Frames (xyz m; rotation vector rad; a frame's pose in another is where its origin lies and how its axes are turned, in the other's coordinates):
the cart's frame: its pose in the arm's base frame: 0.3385 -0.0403 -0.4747 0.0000 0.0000 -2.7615
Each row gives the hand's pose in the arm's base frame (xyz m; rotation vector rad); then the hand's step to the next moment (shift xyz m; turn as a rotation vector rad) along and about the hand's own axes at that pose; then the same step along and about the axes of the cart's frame.
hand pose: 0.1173 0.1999 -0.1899 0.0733 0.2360 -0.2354
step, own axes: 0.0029 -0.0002 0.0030 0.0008 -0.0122 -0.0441
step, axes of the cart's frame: -0.0027 0.0023 0.0022 0.0140 0.0026 -0.0435
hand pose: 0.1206 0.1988 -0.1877 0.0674 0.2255 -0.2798
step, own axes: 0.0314 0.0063 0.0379 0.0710 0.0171 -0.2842
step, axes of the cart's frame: -0.0342 0.0201 0.0299 -0.0198 -0.0191 -0.2921
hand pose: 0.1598 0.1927 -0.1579 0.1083 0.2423 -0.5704
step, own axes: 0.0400 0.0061 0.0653 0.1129 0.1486 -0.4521
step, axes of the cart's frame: -0.0354 0.0429 0.0530 -0.1307 -0.1003 -0.4605
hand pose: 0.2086 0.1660 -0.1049 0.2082 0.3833 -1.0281
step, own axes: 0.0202 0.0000 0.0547 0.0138 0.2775 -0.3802
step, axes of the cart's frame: -0.0064 0.0401 0.0418 -0.2500 -0.1804 -0.3560
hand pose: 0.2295 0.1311 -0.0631 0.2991 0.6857 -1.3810
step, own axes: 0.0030 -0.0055 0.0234 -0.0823 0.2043 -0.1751
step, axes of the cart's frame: 0.0052 0.0161 0.0173 -0.2121 -0.1361 -0.1252
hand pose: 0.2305 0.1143 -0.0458 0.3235 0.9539 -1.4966
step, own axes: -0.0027 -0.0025 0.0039 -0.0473 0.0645 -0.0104
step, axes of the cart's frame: 0.0009 0.0009 0.0052 -0.0781 -0.0198 0.0030
